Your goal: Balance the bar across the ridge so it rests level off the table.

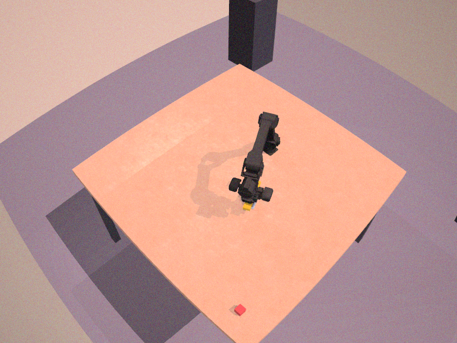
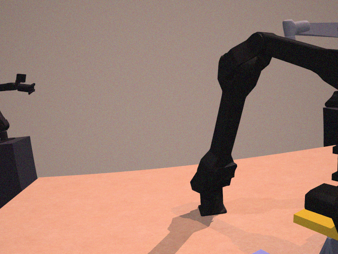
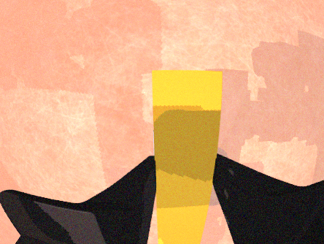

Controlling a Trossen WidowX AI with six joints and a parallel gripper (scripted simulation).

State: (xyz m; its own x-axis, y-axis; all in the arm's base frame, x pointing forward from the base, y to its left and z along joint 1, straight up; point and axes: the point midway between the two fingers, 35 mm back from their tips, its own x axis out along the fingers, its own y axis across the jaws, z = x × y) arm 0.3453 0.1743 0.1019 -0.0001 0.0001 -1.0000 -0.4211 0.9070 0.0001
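Right now my gripper tip is 30 mm past the yellow bar and 10 mm to the left of it. Also, from my gripper tip: small red cube 390 mm ahead, 330 mm to the left, 50 mm below; then purple cube 50 mm behind, 140 mm to the right, 50 mm below.
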